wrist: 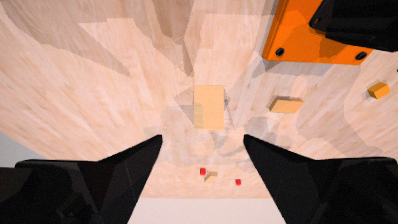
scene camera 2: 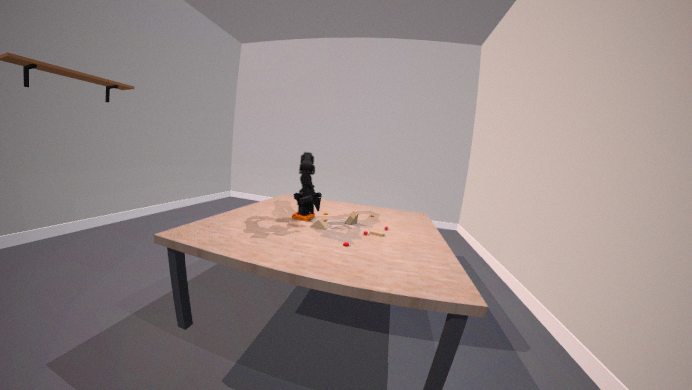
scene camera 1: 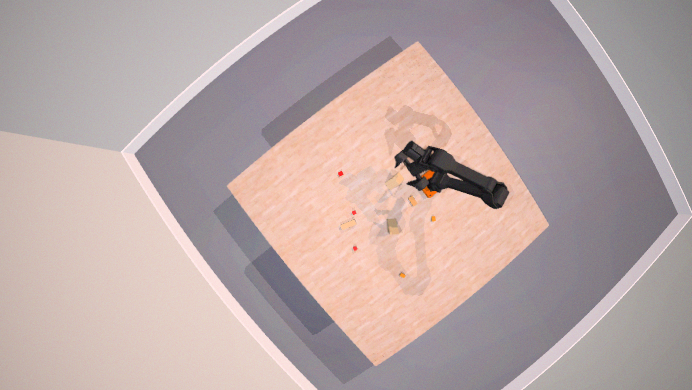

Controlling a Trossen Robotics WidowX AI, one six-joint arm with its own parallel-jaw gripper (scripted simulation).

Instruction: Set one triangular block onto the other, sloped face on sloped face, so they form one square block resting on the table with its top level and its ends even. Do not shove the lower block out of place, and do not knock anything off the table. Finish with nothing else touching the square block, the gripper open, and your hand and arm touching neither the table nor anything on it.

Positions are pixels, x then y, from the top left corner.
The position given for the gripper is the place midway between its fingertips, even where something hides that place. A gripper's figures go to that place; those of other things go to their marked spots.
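Labels:
The gripper (wrist: 203,138) is 0.12 m from the lens, while a triangular block (wrist: 208,99) sits 0.16 m from the lens.

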